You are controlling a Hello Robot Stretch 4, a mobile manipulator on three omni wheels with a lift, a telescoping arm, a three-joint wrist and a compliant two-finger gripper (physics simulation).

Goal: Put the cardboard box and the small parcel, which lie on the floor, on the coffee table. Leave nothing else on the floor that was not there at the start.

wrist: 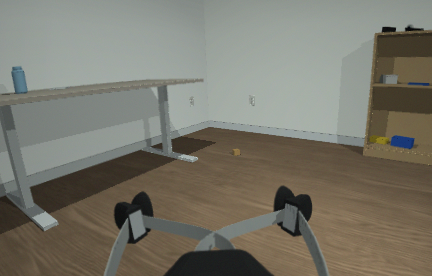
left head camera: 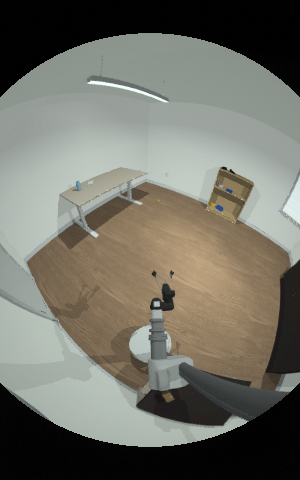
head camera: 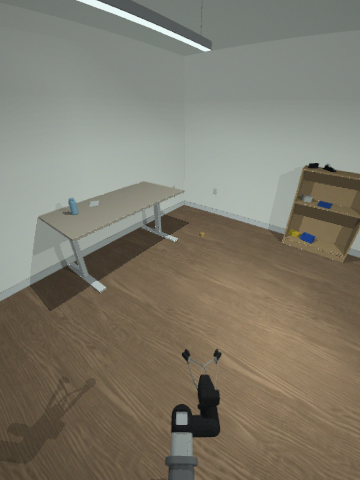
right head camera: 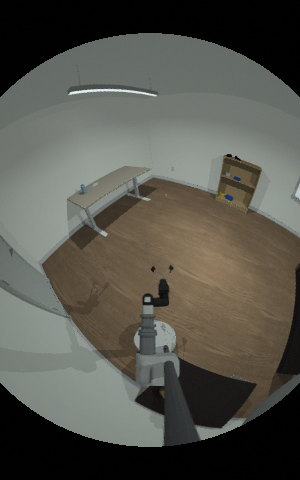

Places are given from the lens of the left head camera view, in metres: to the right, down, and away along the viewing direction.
dark coffee table [left head camera: 189, 405]: 0.31, 1.29, 0.34
wooden bookshelf [left head camera: 232, 206]: 2.00, -0.80, 2.60
The marked spots on the wooden bookshelf and the dark coffee table are 3.51 m apart.
